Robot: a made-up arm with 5 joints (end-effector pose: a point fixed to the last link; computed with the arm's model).
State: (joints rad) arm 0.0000 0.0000 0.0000 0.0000 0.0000
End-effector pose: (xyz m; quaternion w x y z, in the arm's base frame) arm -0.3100 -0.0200 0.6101 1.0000 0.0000 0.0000 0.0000
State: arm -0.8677 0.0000 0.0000 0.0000 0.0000
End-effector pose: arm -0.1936 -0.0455 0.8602 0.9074 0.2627 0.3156 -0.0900
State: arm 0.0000 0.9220 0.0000 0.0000 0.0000
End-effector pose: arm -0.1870 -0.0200 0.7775 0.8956 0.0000 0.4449 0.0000
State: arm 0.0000 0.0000 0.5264 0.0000 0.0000
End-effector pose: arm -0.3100 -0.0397 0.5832 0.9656 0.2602 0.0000 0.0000
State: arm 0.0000 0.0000 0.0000 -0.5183 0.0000
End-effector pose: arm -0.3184 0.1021 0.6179 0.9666 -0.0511 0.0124 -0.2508
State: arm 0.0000 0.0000 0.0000 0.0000 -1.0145
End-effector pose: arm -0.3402 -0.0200 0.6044 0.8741 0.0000 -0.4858 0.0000
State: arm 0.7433 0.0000 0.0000 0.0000 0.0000
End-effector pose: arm -0.2660 -0.1176 0.3960 0.9317 -0.2270 -0.2726 0.0777
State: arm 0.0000 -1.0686 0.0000 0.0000 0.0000
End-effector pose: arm -0.2258 -0.0200 0.3877 0.8606 0.0000 -0.5092 0.0000
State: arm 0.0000 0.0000 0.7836 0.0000 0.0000
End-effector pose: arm -0.3100 -0.0437 0.5673 0.9242 0.3818 0.0000 0.0000
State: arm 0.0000 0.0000 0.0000 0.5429 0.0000
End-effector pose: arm -0.2389 -0.1249 0.5904 0.9634 0.0534 -0.0130 0.2624
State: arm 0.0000 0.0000 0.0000 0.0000 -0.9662
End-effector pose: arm -0.3390 -0.0200 0.6054 0.8856 0.0000 -0.4645 0.0000
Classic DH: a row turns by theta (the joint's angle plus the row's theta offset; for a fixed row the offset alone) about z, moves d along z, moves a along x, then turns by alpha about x. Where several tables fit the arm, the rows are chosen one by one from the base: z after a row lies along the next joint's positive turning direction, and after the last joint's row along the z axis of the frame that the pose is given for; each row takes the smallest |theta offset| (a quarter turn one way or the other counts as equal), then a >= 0, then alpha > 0; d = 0 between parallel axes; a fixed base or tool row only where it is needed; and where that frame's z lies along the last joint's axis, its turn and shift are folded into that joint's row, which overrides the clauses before.
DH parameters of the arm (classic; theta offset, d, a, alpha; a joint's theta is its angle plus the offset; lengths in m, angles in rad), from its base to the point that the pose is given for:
base (fixed): -0.6942 0.5775 0.1038 1.3551
joint 1: 1.3192 0.2251 -0.0588 -2.42
joint 2: -0.3299 0.2554 -0.01 -1.5708
joint 3: -1.5213 -0.0096 0.04 -1.3701
joint 4: 1.5609 -0.0283 0.2294 1.6193
joint 5: -0.2009 -0.0813 -0.01 -1.5708
tool (fixed): 3.1416 0.03 0 0

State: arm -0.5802 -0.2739 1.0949 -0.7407 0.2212
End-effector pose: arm -0.2437 0.0187 0.8324 0.6680 0.5844 0.3528 -0.2963
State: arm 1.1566 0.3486 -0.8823 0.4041 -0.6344
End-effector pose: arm -0.2426 -0.1110 0.4402 0.6095 -0.6527 -0.3296 0.3065
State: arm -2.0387 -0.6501 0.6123 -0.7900 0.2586
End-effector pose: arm 0.1586 -0.1626 0.9941 0.2854 0.5089 0.6176 -0.5274
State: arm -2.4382 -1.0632 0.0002 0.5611 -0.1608
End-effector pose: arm 0.0027 -0.1627 0.8475 0.7591 0.5091 0.2114 -0.3463
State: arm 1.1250 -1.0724 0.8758 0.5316 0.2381
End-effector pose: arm 0.1261 -0.2426 0.4180 0.4572 -0.1859 -0.4989 0.7124
